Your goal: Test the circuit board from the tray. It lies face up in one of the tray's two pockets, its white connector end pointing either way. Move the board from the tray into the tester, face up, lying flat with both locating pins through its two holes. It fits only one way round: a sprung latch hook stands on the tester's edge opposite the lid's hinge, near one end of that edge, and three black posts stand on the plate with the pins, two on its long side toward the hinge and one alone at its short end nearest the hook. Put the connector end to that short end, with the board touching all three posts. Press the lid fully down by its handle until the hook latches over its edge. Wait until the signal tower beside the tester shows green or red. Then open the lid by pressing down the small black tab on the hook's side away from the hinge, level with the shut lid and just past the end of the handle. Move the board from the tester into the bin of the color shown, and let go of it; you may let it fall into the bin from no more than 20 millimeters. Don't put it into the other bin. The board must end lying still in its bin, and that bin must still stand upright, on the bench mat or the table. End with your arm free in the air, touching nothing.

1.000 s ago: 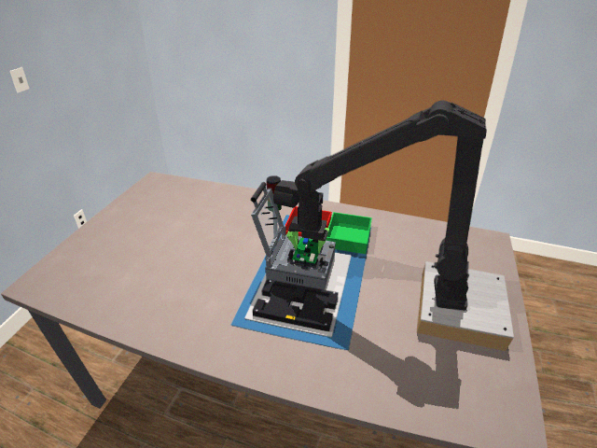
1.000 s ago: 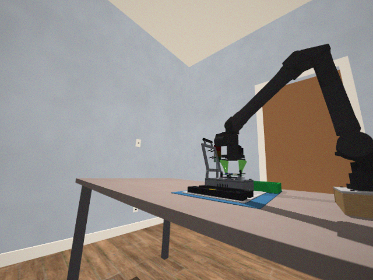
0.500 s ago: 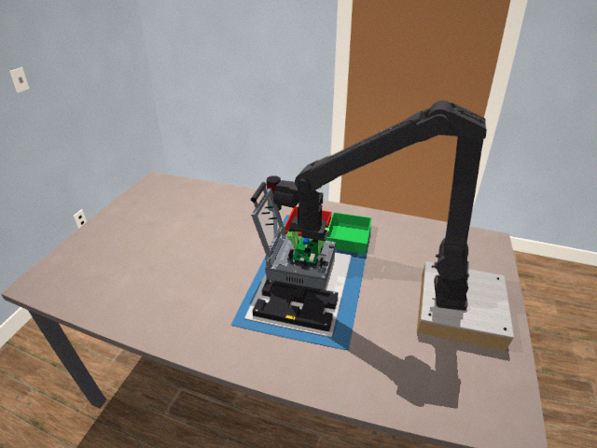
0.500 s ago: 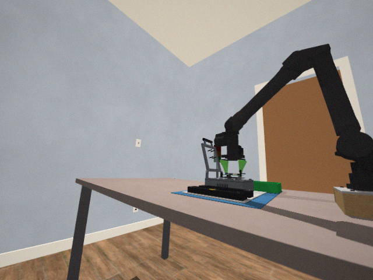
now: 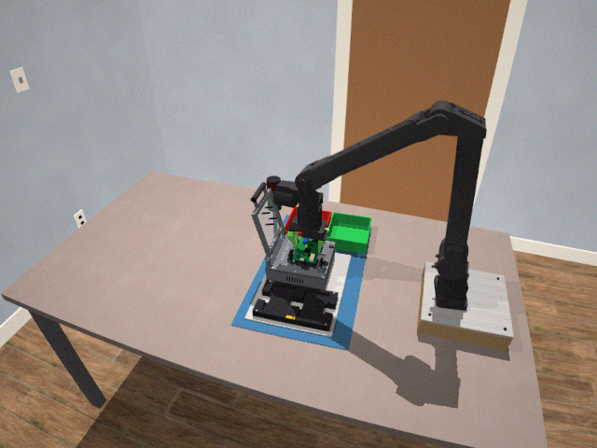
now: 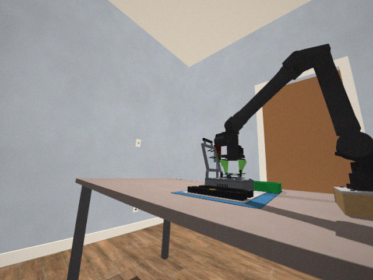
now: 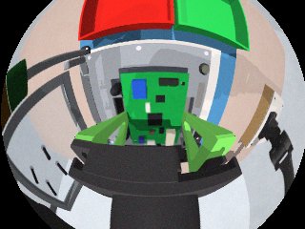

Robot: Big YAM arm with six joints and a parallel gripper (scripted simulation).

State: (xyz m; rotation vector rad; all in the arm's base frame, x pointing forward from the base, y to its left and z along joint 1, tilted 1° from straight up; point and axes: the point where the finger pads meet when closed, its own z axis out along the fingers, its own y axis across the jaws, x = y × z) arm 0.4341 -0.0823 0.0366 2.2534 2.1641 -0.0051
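Right now the green circuit board is right at my hand. The rest, counted from my hand: red bin (4 cm ahead, 20 cm to the right, 7 cm below); tester plate (1 cm ahead, 1 cm to the left, 2 cm below); tester lid (13 cm ahead, 1 cm to the right, 10 cm above).
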